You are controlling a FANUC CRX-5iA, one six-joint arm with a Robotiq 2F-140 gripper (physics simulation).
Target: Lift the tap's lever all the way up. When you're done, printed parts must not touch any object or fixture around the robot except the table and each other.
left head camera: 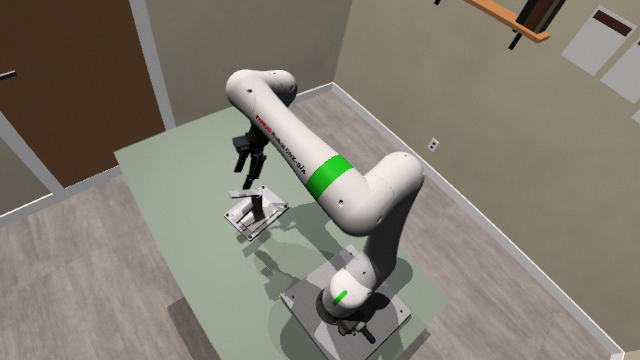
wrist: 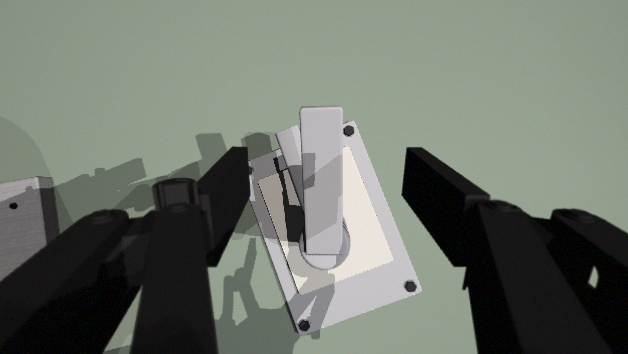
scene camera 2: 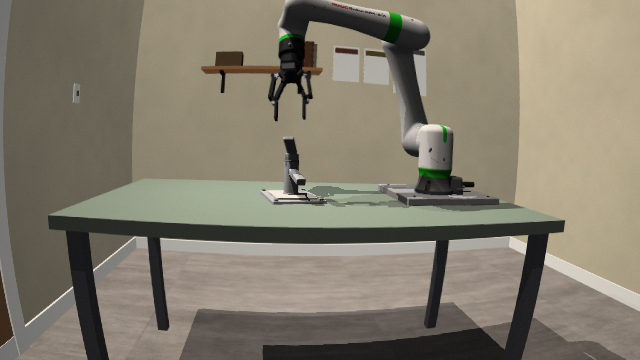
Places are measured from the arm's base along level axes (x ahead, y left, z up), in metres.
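Pixels of known places: gripper, fingertip midpoint: [left head camera: 241,180] [wrist: 326,171] [scene camera 2: 289,118]; arm's base, link origin: [scene camera 2: 433,192].
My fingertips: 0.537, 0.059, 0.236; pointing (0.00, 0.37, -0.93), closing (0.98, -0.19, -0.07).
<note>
For each thing: its middle in the pictures, then the offset to it from my fingertips, as dx, dy, dz. Level surfaces: height alone.
- tap's light grey lever, body centre: [wrist: 322,185] [scene camera 2: 290,145] [left head camera: 244,193] -0.006, -0.005, -0.085
- upright tap body, body centre: [scene camera 2: 291,176] [left head camera: 256,203] -0.015, -0.056, -0.191
- short spout, body centre: [wrist: 303,174] [scene camera 2: 296,176] [left head camera: 244,212] -0.027, +0.013, -0.182
- base plate, body centre: [wrist: 327,226] [scene camera 2: 290,195] [left head camera: 256,210] -0.015, -0.056, -0.254
- green table, surface height: dz -0.260
The tap's light grey lever [left head camera: 242,193] [scene camera 2: 289,145] [wrist: 322,135] sits on top of the upright tap body [left head camera: 257,210] [scene camera 2: 290,179]. It slopes upward toward its free end; its exact angle is hard to tell. The short spout [scene camera 2: 298,177] [wrist: 288,142] sticks out below it, turned slightly aside. The tap stands on a base plate [scene camera 2: 318,201] [wrist: 372,286] with dark corner bolts. My gripper [left head camera: 243,179] [scene camera 2: 290,119] [wrist: 326,171] is open and empty, pointing down above the lever without touching it. In the wrist view the fingers lie on either side of the lever.
The green table [left head camera: 165,175] [scene camera 2: 200,210] bears the tap's base plate and the robot's grey mounting plate [left head camera: 307,277] [scene camera 2: 450,198] [wrist: 25,215]. A wall shelf [left head camera: 500,15] [scene camera 2: 260,69] with books hangs on the wall behind the table in the scene view.
</note>
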